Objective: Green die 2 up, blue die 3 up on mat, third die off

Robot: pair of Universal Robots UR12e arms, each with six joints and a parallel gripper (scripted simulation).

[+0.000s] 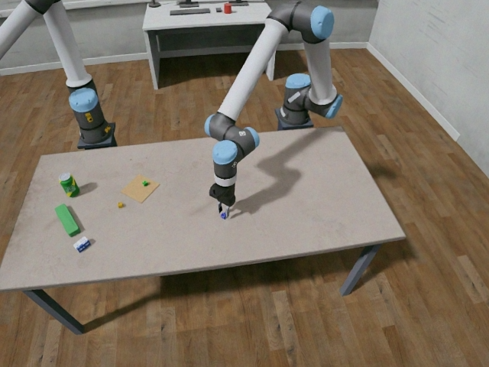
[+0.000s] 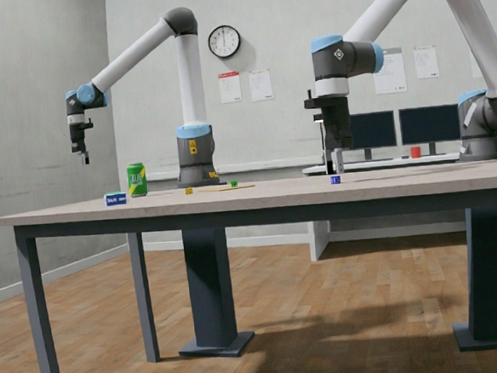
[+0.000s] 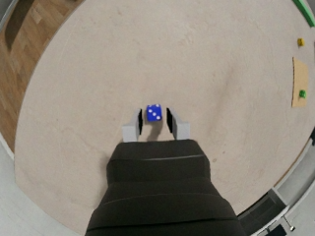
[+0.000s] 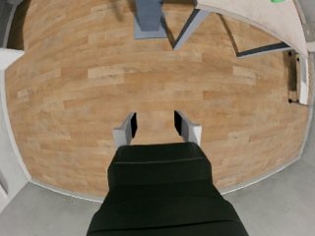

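My left gripper is now 3 cm above the blue die. Also, from my left hand: yellow die: 48 cm to the right, 13 cm behind, 3 cm below; green die: 37 cm to the right, 25 cm behind, 3 cm below; tan mat: 39 cm to the right, 23 cm behind, 4 cm below.
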